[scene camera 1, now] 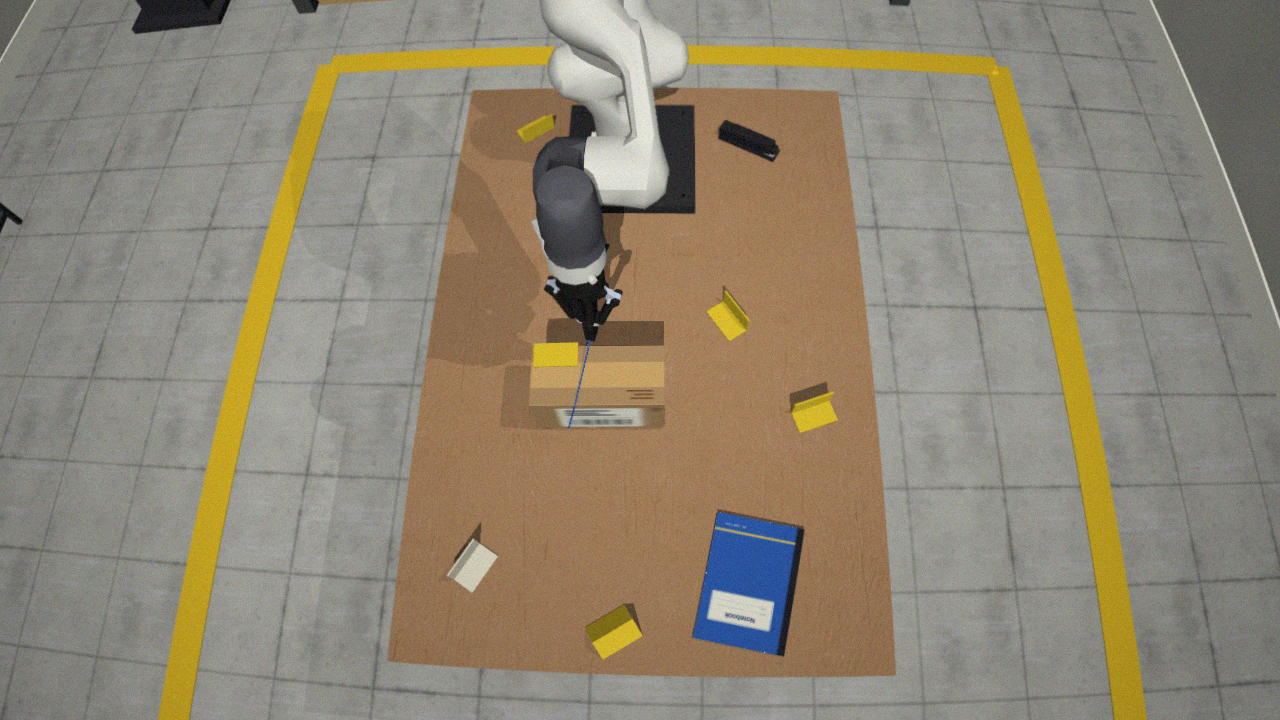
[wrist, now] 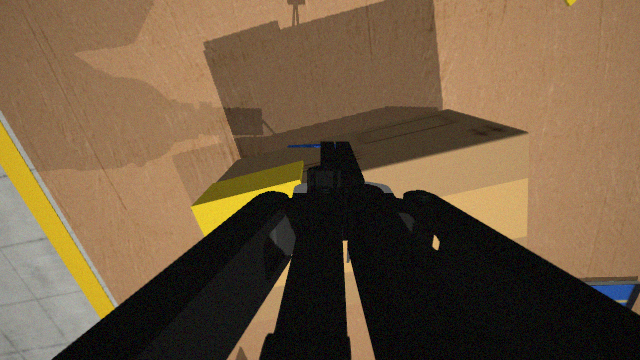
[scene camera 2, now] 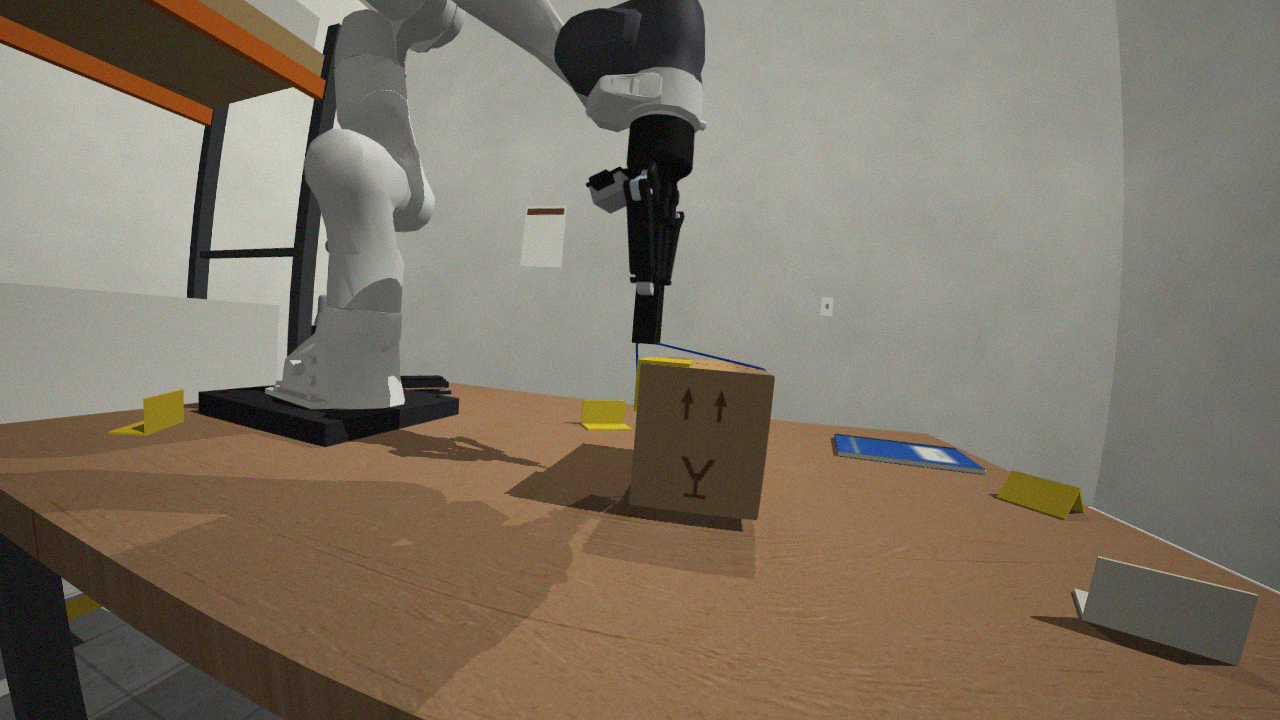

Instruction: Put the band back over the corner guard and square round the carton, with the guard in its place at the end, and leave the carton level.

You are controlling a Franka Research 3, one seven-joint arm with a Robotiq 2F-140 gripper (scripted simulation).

Labels:
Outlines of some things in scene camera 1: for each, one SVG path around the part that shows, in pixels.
My gripper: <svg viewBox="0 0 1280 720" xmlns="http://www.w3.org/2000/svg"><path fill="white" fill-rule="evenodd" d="M548 276L544 290L555 299L570 319L576 318L577 322L582 324L585 340L595 342L599 324L604 325L612 309L619 306L623 291L620 289L614 291L609 289L609 285L605 281L604 268L601 274L596 277L597 282L593 285L590 282L572 285L562 283L556 277ZM606 296L606 301L601 311L598 311L597 300Z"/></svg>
A yellow corner guard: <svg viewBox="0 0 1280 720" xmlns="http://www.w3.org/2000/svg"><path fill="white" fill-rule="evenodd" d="M578 342L534 344L533 367L578 366Z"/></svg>

